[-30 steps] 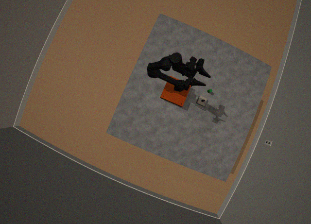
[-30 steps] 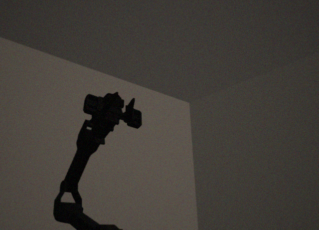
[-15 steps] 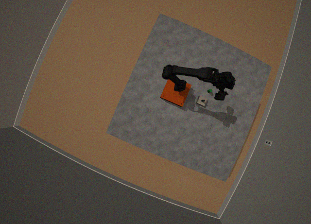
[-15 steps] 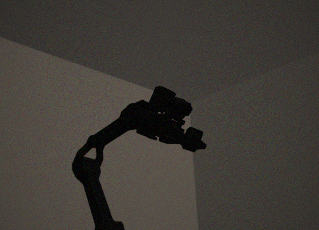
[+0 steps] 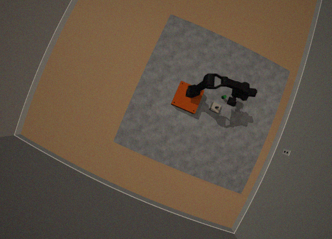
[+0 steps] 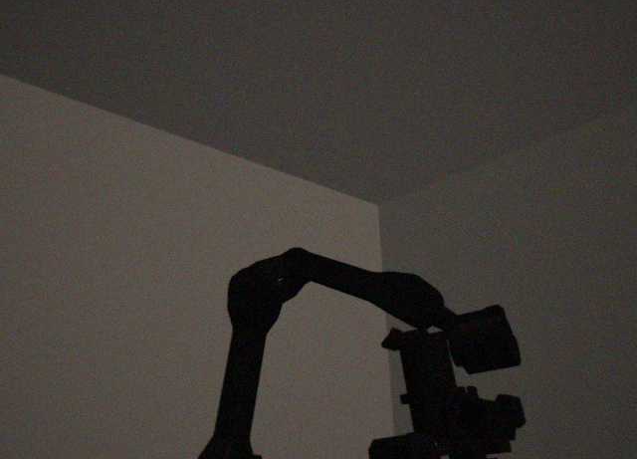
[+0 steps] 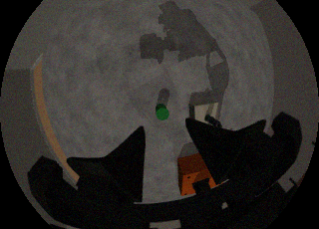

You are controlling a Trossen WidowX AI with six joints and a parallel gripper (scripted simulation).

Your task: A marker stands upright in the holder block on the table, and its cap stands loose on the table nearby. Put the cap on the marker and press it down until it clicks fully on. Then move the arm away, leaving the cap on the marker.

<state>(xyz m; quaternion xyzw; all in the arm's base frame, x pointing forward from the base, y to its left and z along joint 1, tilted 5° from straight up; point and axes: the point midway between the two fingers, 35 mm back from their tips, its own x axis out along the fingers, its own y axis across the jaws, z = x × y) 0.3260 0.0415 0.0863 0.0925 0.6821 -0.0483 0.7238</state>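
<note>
My gripper tip is now 2 cm past the green cap and 12 cm above it.
</note>
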